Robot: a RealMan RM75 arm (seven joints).
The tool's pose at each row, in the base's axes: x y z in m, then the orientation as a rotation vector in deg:
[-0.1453 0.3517 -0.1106 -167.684 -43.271 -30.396]
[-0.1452 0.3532 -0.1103 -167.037 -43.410 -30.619]
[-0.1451 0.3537 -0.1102 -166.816 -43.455 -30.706]
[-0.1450 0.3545 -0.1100 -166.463 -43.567 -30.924]
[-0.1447 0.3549 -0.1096 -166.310 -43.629 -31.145]
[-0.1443 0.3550 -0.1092 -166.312 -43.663 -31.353]
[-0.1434 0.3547 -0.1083 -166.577 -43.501 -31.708]
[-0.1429 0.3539 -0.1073 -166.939 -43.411 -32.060]
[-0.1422 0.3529 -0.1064 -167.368 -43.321 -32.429]
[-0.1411 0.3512 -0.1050 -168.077 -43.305 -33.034]
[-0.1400 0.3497 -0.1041 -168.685 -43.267 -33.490]
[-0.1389 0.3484 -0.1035 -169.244 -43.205 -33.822]
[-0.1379 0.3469 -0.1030 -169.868 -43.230 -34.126]
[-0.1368 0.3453 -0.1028 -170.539 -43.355 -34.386]
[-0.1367 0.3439 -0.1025 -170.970 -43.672 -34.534]
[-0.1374 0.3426 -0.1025 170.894 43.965 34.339]
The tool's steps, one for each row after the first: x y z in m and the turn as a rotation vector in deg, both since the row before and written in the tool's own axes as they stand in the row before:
[0.0009 -0.0013 0.0000 0.501 0.339 -0.104]
[0.0003 -0.0004 0.0000 0.168 0.123 -0.035]
[0.0005 -0.0006 0.0000 0.237 0.238 -0.087]
[0.0006 -0.0002 -0.0002 0.060 0.176 -0.055]
[0.0005 0.0001 -0.0002 -0.074 0.117 -0.035]
[0.0009 0.0007 -0.0006 -0.339 0.128 0.085]
[0.0004 0.0010 -0.0009 -0.435 0.085 0.037]
[0.0004 0.0012 -0.0008 -0.502 0.070 0.034]
[0.0006 0.0021 -0.0012 -0.843 0.100 -0.032]
[0.0005 0.0019 -0.0007 -0.699 0.050 -0.009]
[0.0005 0.0017 -0.0004 -0.611 -0.003 0.013]
[0.0003 0.0018 -0.0003 -0.670 -0.049 -0.045]
[0.0002 0.0019 0.0000 -0.708 -0.097 -0.110]
[-0.0004 0.0013 -0.0004 -0.474 -0.088 -0.225]
[-0.0012 0.0008 -0.0004 -0.337 -0.212 -0.271]

